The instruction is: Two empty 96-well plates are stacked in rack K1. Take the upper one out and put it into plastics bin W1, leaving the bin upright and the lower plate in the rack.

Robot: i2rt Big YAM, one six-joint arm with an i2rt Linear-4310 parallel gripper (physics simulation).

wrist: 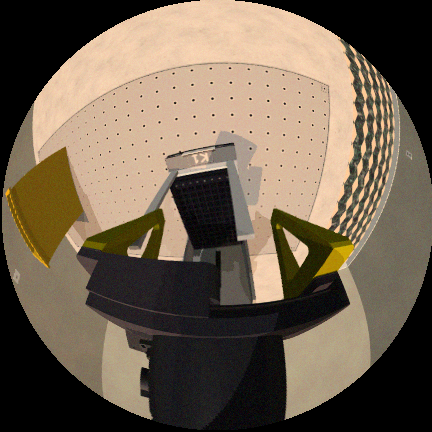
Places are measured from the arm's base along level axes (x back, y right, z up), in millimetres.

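Pixels of known places: gripper, fingertip midpoint: (217,214).
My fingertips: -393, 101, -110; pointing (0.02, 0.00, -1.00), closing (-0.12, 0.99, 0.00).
Note:
Behind a point stands the place of what it marks, as x, y, z.
Rack K1 (223,152) @(-421, 106, -206) stands near the middle of the wrist view, its label at the far end and grey rails along both sides. A black 96-well plate (204,207) @(-352, 90, -177) lies in it with its well side showing; the lower plate cannot be told apart beneath it. My gripper (217,214) @(-393, 101, -110) is open and empty, its two yellow-green fingers wide apart, one on each side of the near part of the rack and plate in the view. A yellow, bin-like thing (47,205) @(-361, -220, -128) shows at the left; no label on it shows, so I cannot tell whether it is W1.
A pale board with rows of holes (192,107) @(-479, 58, -223) lies under and beyond the rack. A dark green and cream zigzag pattern (371,120) runs along the right edge of the table. Shadows fall on the board right of the rack.

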